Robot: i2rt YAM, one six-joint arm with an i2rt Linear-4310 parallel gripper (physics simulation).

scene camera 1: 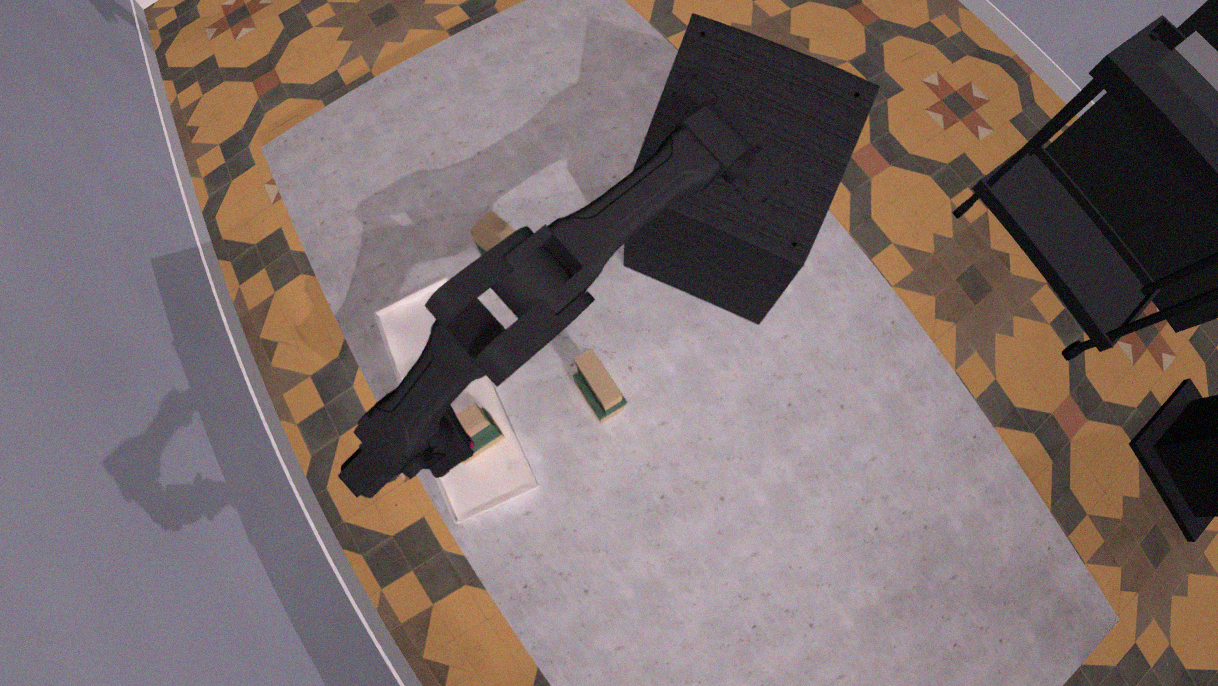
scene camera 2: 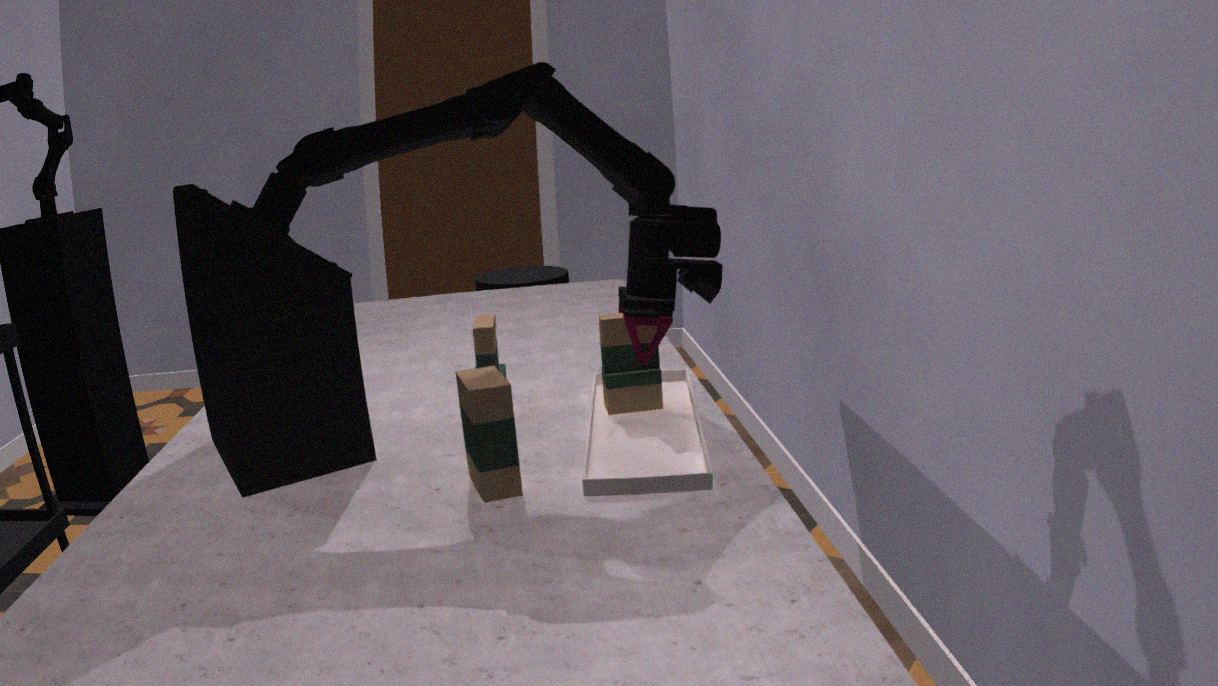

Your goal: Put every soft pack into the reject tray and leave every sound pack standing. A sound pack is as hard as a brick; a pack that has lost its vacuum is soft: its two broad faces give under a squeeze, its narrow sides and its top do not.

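Places are measured from the arm's base along level axes (x ahead, y right, z down), in centimetres.
Where they show: gripper, fingertip midpoint: [scene camera 1: 459, 439] [scene camera 2: 641, 361]; arm's base, link origin: [scene camera 1: 730, 138] [scene camera 2: 264, 230].
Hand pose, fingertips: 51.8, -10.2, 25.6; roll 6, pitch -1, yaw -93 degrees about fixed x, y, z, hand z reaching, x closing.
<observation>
Each offset is from my fingertips to the top centre of the thing, as dx, dy, dz. Level surfaces: height alone.
My gripper [scene camera 1: 467, 443] [scene camera 2: 645, 353] is shut on an upright tan pack with a green band {-1.6, +0.1, -7.1} [scene camera 1: 477, 426] [scene camera 2: 630, 398], at the far part of the white reject tray {-0.9, +8.8, +5.1} [scene camera 1: 502, 481] [scene camera 2: 647, 484] in scene camera 2. The pack's lower end is inside the tray outline; whether it bears on the tray floor is hard to tell. The fingers partly cover the pack. A second pack {-23.0, -4.0, -6.7} [scene camera 1: 599, 381] [scene camera 2: 484, 338] stands upright beside the tray. A third pack {-20.9, +23.8, -6.7} [scene camera 1: 490, 230] [scene camera 2: 488, 438] stands upright nearer scene camera 2; the arm partly hides it in scene camera 1.
The arm's black pedestal [scene camera 1: 767, 153] [scene camera 2: 272, 357] stands on the grey table {dz +7.3} [scene camera 1: 767, 511] [scene camera 2: 340, 647]. A wall [scene camera 1: 76, 213] [scene camera 2: 937, 213] runs close beyond the tray side. A round black stool [scene camera 2: 521, 275] and another arm on a black stand [scene camera 2: 76, 357] are in the background.
</observation>
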